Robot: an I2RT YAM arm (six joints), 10 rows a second.
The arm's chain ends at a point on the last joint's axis. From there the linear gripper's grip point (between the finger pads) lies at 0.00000 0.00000 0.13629 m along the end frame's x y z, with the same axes.
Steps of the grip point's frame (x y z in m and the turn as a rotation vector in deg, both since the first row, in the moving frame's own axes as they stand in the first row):
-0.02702, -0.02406, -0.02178, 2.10, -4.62, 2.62
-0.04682, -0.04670, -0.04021, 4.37, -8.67, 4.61
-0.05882, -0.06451, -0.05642, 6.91, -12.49, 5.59
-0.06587, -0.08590, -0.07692, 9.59, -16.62, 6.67
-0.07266, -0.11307, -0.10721, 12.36, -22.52, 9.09
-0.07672, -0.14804, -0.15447, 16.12, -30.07, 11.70
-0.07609, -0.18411, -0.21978, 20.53, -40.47, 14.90
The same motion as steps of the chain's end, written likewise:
-0.01616, -0.01882, -0.02125, 2.10, -4.62, 2.62
-0.02673, -0.03554, -0.03826, 4.37, -8.67, 4.61
-0.03026, -0.04683, -0.05222, 6.91, -12.49, 5.59
-0.02847, -0.06129, -0.06936, 9.59, -16.62, 6.67
-0.02338, -0.08060, -0.09377, 12.36, -22.52, 9.09
-0.01361, -0.10511, -0.13109, 16.12, -30.07, 11.70
0.00342, -0.12893, -0.17945, 20.53, -40.47, 14.90

